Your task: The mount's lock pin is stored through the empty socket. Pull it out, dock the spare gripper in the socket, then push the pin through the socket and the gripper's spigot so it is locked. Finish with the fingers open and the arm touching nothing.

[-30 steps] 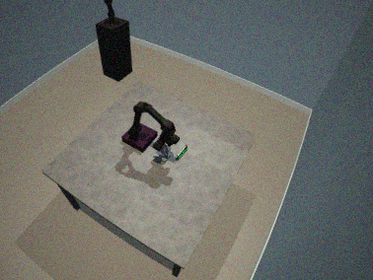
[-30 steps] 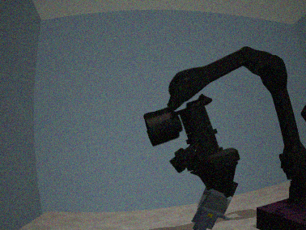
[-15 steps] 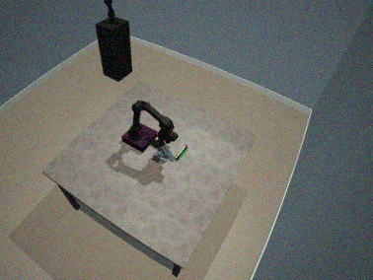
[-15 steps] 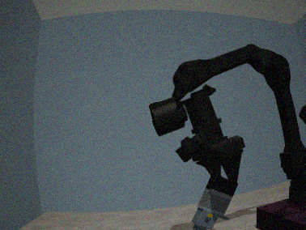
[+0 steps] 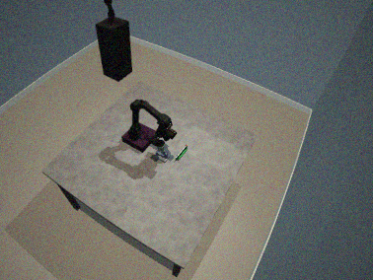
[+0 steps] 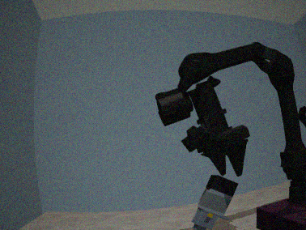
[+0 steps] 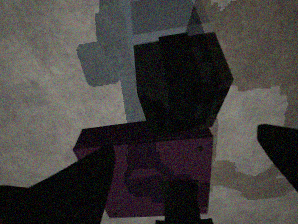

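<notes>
The green bar lies 16 cm ahead of my gripper tip, 15 cm below it and 11 cm to the left of it. Also, from my gripper tip: spare gripper 5 cm below, 4 cm ahead; then grey socket block 12 cm below, 6 cm ahead.
</notes>
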